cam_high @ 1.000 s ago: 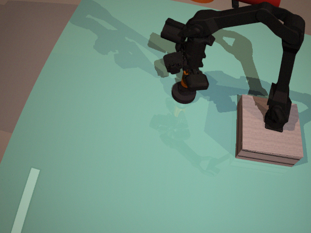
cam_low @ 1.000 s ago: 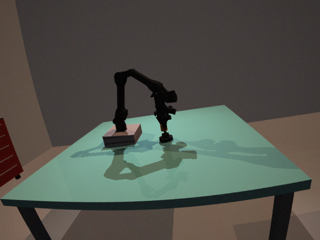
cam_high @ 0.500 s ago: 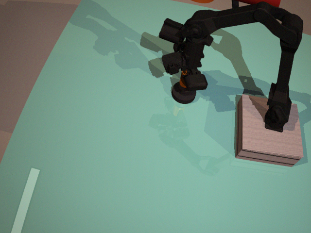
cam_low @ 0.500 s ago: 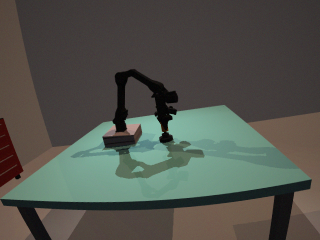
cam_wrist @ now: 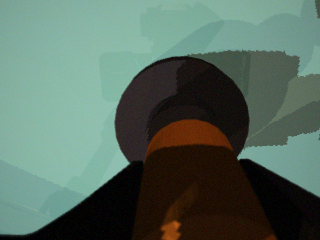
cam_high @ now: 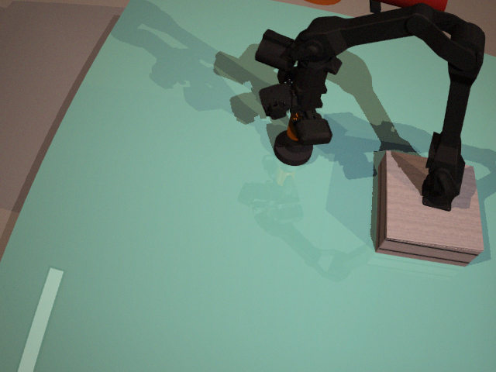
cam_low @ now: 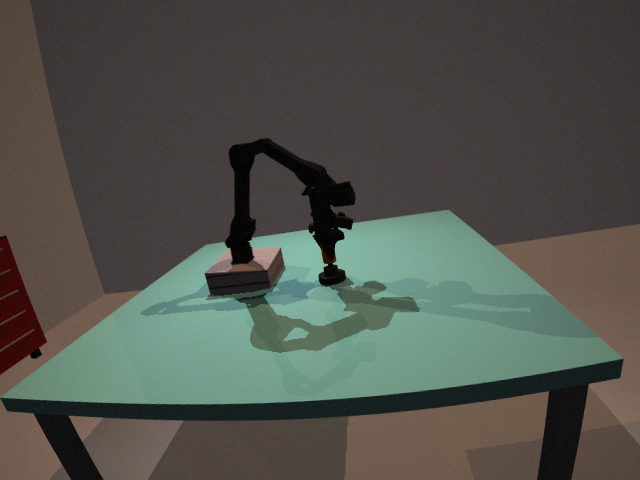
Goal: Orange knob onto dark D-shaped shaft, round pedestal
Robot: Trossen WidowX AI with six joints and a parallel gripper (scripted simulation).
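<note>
Right now the orange knob is 20 mm above my gripper tip. The rest, counted from my gripper tip: dark round pedestal 40 mm below.
</note>
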